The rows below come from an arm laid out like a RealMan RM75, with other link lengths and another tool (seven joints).
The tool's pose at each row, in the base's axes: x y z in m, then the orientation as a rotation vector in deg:
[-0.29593 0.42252 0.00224 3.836 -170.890 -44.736]
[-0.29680 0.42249 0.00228 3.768 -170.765 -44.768]
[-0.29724 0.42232 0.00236 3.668 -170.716 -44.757]
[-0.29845 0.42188 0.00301 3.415 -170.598 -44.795]
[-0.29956 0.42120 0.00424 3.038 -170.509 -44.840]
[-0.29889 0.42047 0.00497 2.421 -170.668 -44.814]
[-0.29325 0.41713 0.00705 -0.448 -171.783 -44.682]
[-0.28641 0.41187 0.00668 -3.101 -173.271 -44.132]
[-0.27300 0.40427 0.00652 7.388 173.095 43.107]
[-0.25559 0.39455 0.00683 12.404 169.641 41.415]
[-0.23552 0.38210 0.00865 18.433 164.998 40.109]
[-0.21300 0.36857 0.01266 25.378 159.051 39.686]
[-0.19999 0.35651 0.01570 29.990 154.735 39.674]
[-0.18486 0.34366 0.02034 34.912 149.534 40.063]
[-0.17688 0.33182 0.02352 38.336 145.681 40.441]
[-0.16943 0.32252 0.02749 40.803 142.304 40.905]
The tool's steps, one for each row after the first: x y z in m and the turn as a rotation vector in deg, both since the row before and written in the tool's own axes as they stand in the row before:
[0.00087 0.00002 0.00001 -0.044 0.099 0.069]
[0.00045 -0.00010 -0.00012 -0.004 0.034 0.075]
[0.00126 -0.00003 -0.00070 -0.050 0.064 0.184]
[0.00121 0.00004 -0.00132 -0.052 0.016 0.255]
[-0.00059 -0.00029 -0.00104 0.032 -0.235 0.355]
[-0.00538 -0.00195 -0.00382 0.222 -1.467 1.546]
[-0.00682 -0.00467 -0.00252 0.541 -1.719 1.320]
[-0.01362 -0.00623 -0.00365 0.536 -3.245 2.024]
[-0.01819 -0.00712 -0.00403 0.427 -4.205 2.429]
[-0.02185 -0.00775 -0.00489 -0.008 -5.162 3.108]
[-0.02544 -0.00604 -0.00477 -0.795 -5.967 3.911]
[-0.01670 -0.00566 -0.00362 -0.780 -4.071 2.782]
[-0.01970 -0.00405 -0.00335 -1.252 -4.612 3.168]
[-0.01326 -0.00510 -0.00348 -1.003 -3.287 2.332]
[-0.01204 -0.00231 -0.00275 -1.056 -2.778 1.771]

